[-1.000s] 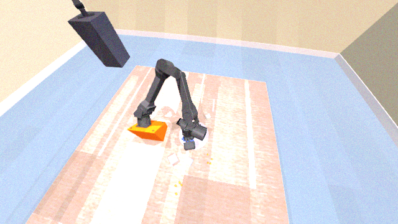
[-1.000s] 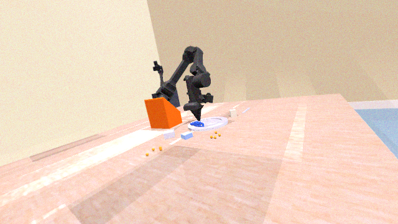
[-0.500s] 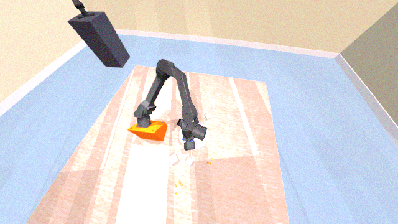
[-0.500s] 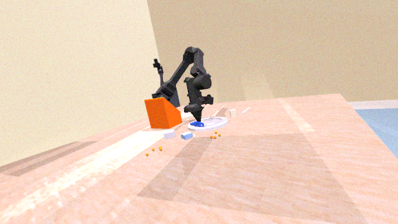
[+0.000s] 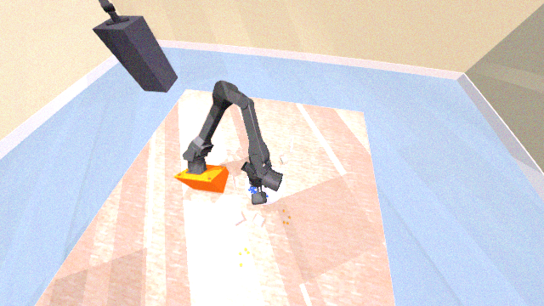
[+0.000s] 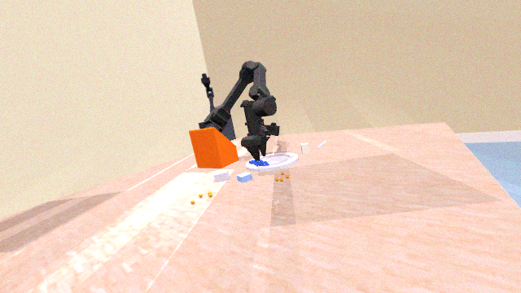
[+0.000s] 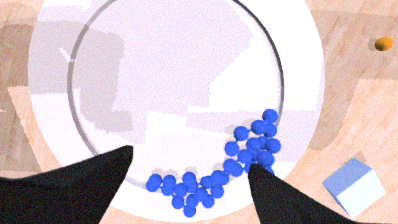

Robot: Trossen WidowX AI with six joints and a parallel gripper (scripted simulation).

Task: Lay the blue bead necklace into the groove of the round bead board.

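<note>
The round white bead board is 30 mm ahead of my gripper tip, 30 mm to the left of it and 10 mm below it. Round my gripper tip: white block: 80 mm behind, 140 mm to the right, 10 mm below; then light blue cube: 20 mm ahead, 140 mm to the right, 10 mm below; then beige cube: 110 mm ahead, 160 mm to the left.
</note>
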